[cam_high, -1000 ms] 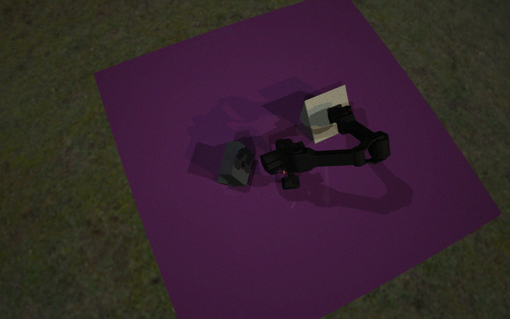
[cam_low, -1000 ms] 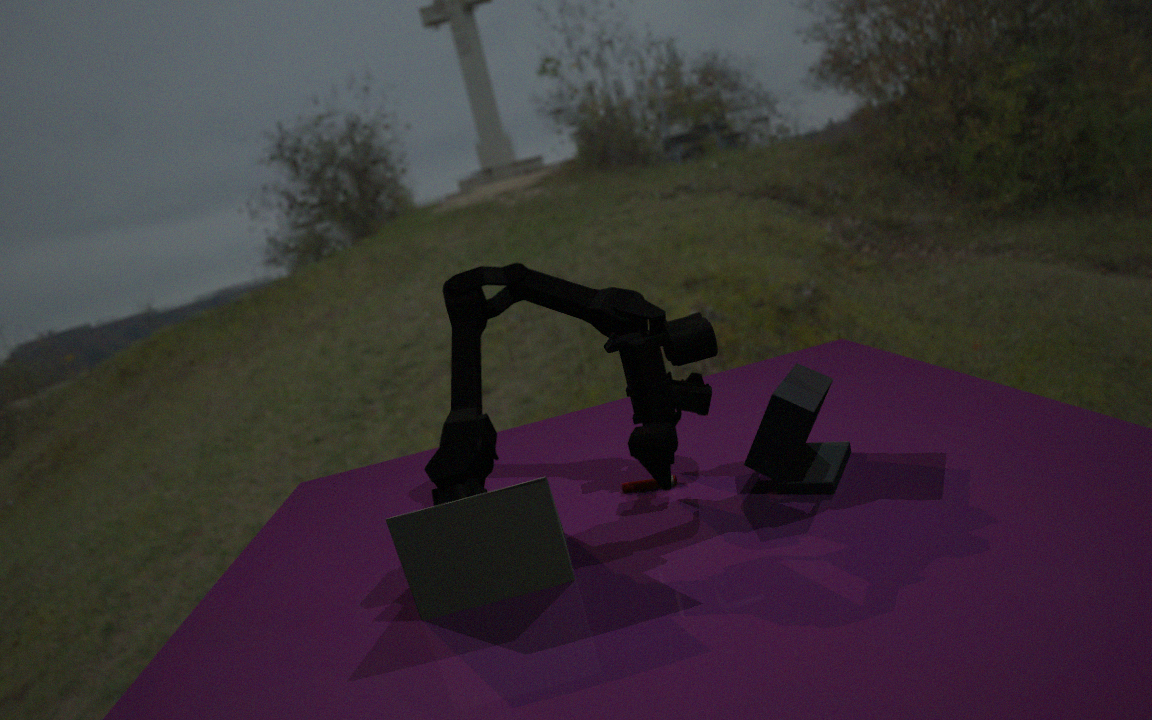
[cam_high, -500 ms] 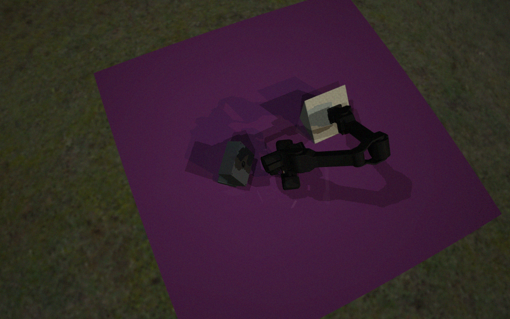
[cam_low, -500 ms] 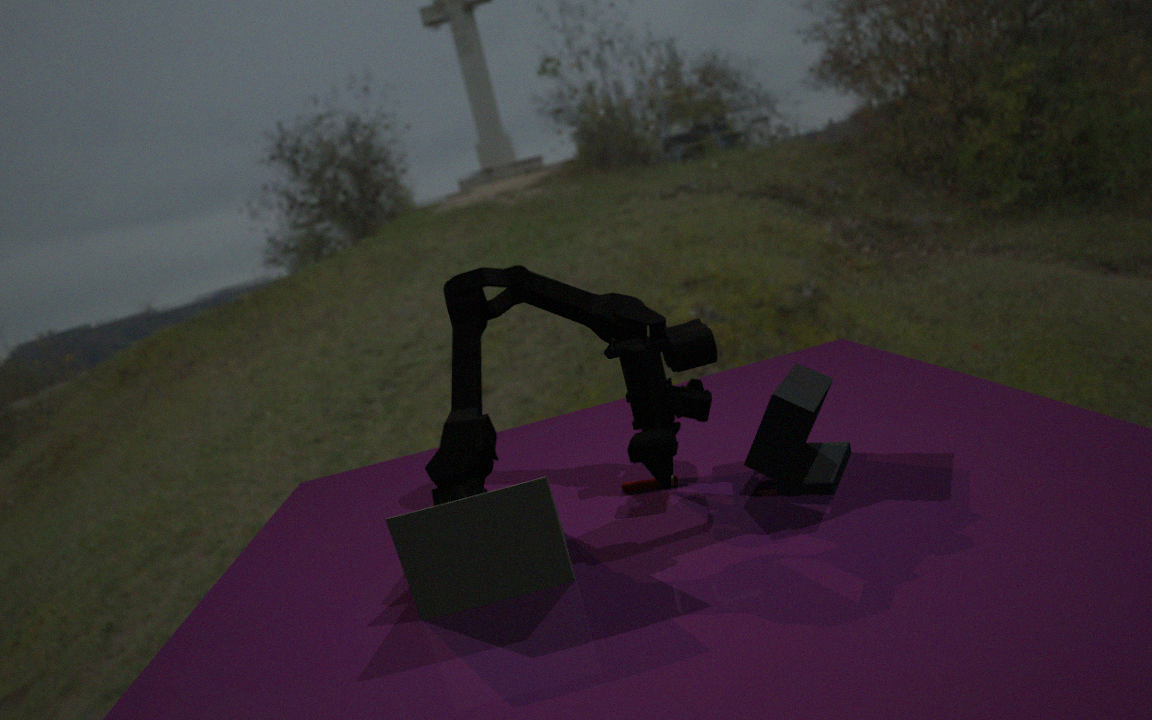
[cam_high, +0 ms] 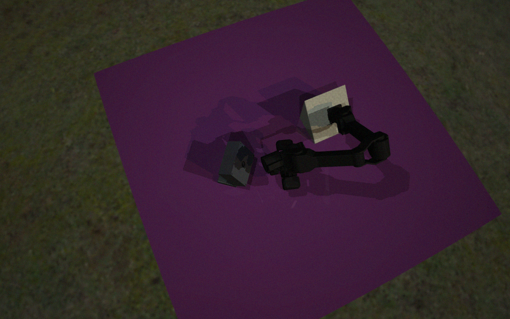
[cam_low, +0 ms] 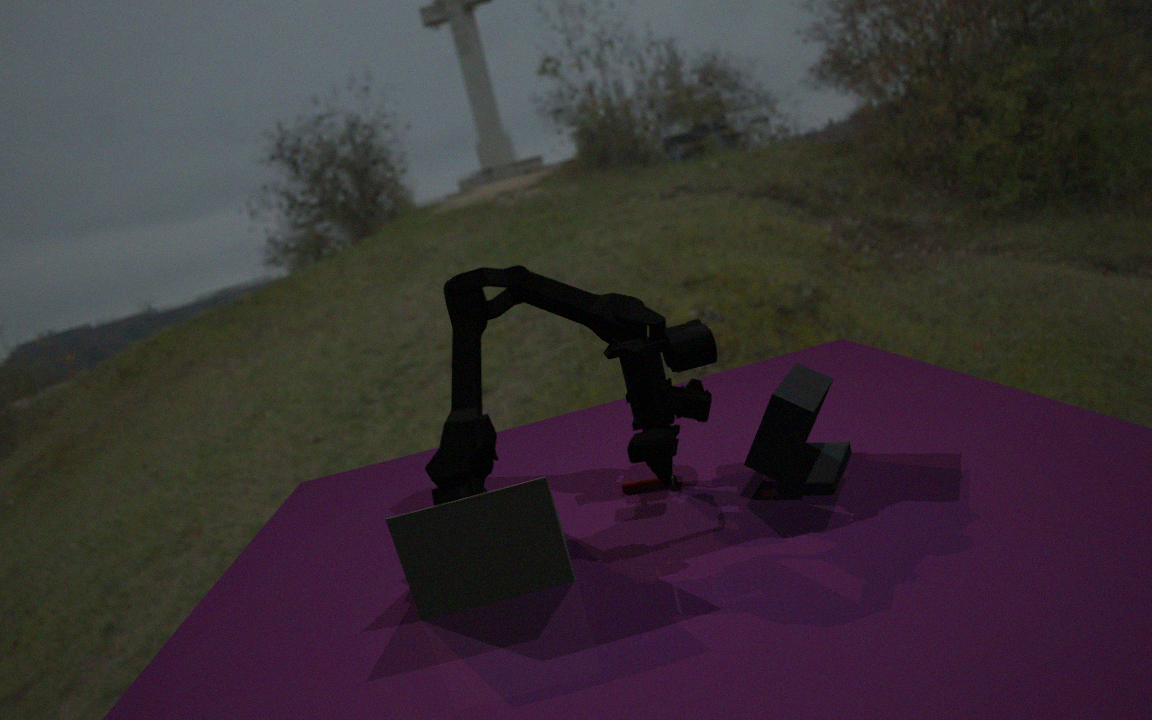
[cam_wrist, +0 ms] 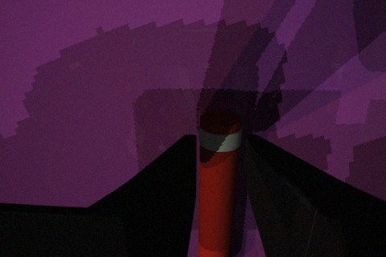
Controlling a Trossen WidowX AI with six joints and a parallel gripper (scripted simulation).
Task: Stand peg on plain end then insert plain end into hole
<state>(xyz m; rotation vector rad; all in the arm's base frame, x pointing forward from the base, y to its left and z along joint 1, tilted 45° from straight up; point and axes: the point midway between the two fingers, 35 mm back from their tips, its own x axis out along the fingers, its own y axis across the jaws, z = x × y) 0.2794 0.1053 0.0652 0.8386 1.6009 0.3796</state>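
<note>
Right now my gripper tip is 1 cm past the red peg. The rest, counted from my gripper tip: grey sloped panel (17 cm ahead, 8 cm to the right, 7 cm above); then dark foot (19 cm ahead, 10 cm to the right).
</note>
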